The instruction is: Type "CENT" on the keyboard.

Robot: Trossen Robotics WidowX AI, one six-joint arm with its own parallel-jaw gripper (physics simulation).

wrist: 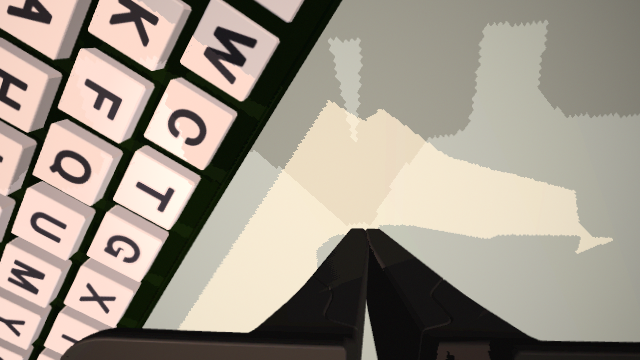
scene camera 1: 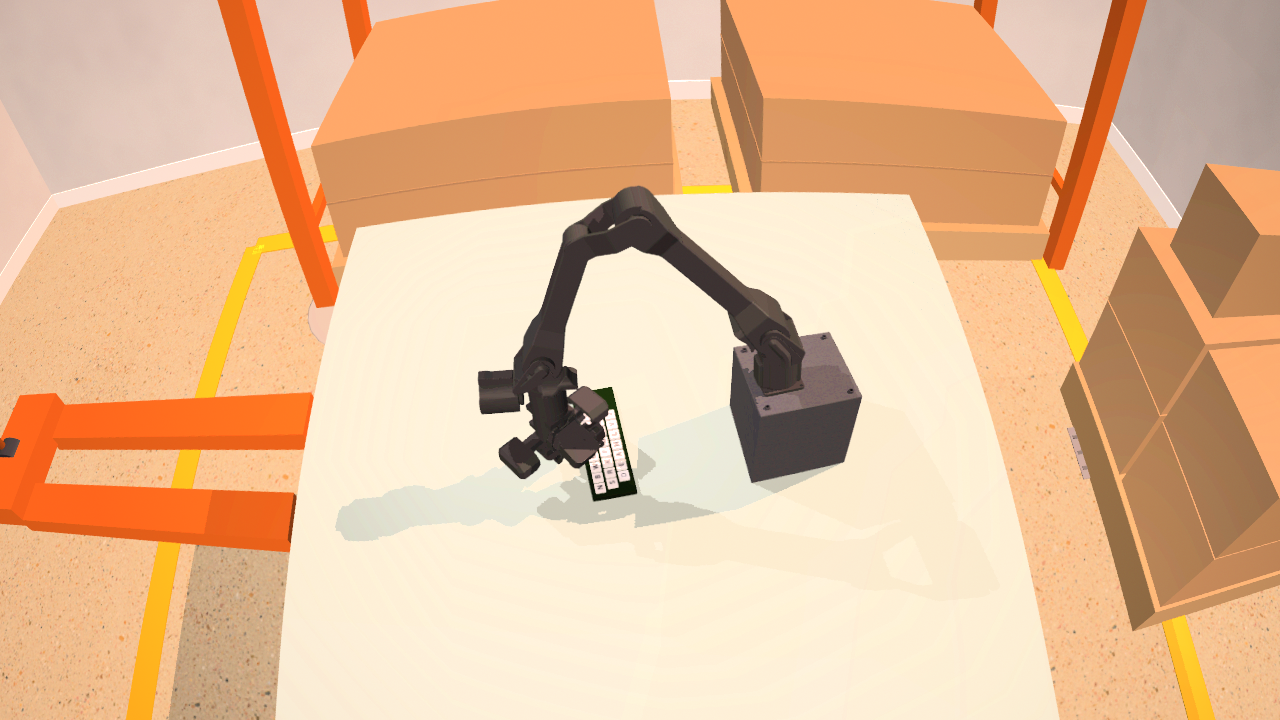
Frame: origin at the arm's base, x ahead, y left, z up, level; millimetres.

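Seen in the pictures: gripper, fingertip midpoint: [wrist: 364, 242] [scene camera 1: 558, 461]; arm's base at its link origin: [scene camera 1: 778, 379].
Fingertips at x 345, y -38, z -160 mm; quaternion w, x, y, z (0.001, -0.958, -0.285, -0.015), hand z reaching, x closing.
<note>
Offsets run from my fingertips to a thing's top centre. Level surfaces: height alone.
The keyboard @(dz +8, dx -78, dy -25 mm) [scene camera 1: 612, 467] [wrist: 225, 156], dark green with pale lettered keys, lies flat on the table @(dz -8 mm) [scene camera 1: 662, 617]. In the wrist view it fills the left side. Its C key @(dz +8, dx -57, dy +6 mm) [wrist: 186, 125] and T key @(dz +8, dx -57, dy -14 mm) [wrist: 157, 191] show near its right edge; the E and N keys do not show there. The N key @(dz +8, dx -57, dy +68 mm) [scene camera 1: 599, 488] shows at the front left corner in the scene view. My gripper [scene camera 1: 577, 445] [wrist: 364, 242] is shut and empty. In the wrist view its fingertips are right of the keyboard's edge, over the table surface. Their height is hard to tell.
The arm's grey base box [scene camera 1: 796, 438] stands right of the keyboard. An orange pallet-jack fork [scene camera 1: 179, 425] reaches toward the table's left edge. Large cartons [scene camera 1: 501, 134] [scene camera 1: 904, 134] stand behind the table, and more cartons [scene camera 1: 1154, 394] stand at the right. Arm shadows fall around the keyboard.
</note>
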